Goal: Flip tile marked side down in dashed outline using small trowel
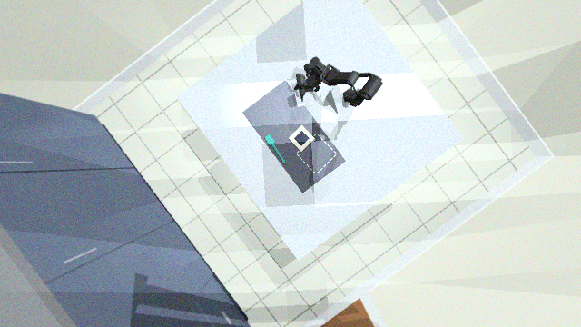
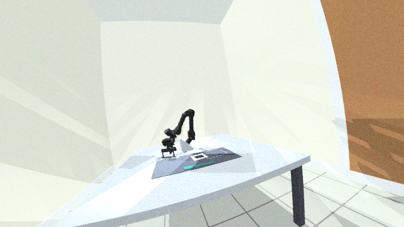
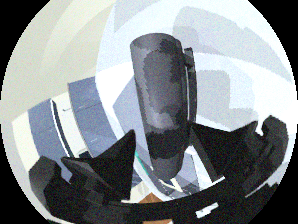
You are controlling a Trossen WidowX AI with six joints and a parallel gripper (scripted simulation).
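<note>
Now: the grey mat 17 cm ahead of my gripper tip, 21 cm to the left of it and 7 cm below it. Round my gripper tip: white tile (14 cm ahead, 25 cm to the left, 5 cm below); then teal trowel (31 cm ahead, 19 cm to the left, 5 cm below).
</note>
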